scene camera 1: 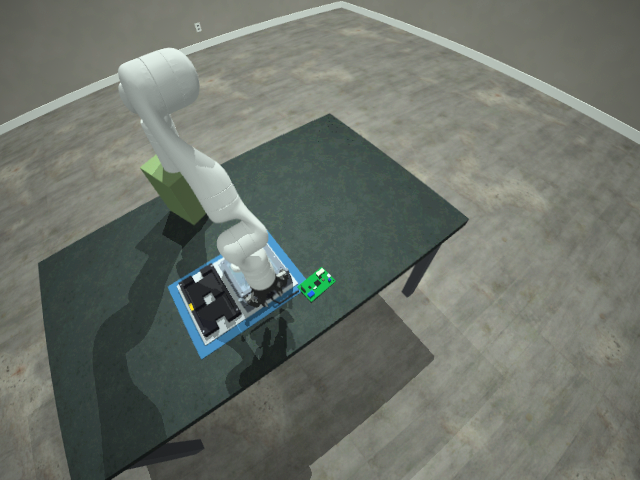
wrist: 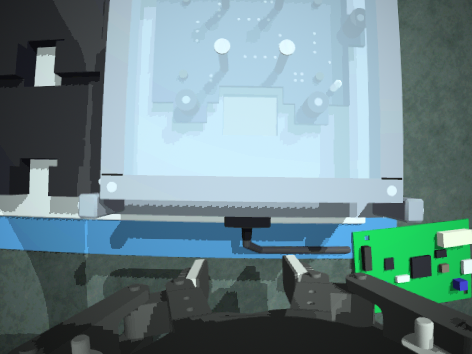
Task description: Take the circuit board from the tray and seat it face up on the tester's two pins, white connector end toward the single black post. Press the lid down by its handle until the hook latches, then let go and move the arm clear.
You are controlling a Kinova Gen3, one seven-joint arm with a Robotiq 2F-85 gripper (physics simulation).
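Observation:
The circuit board is green and lies face up on the table beside the blue base, outside the tester. The black tray holds no board in the parts that show. The tester's clear lid has a grey frame and lies over the tester bed; posts and pins show through it. Whether it is latched I cannot tell. My gripper is open and empty, in front of the tester's front edge. In the wrist view the board is partly hidden behind the right finger linkage.
A black block with a bent dark rod sits at the tester's front edge; the rod's end is close to the board. The blue base runs under tray and tester. A green block stands behind the arm at the table's edge.

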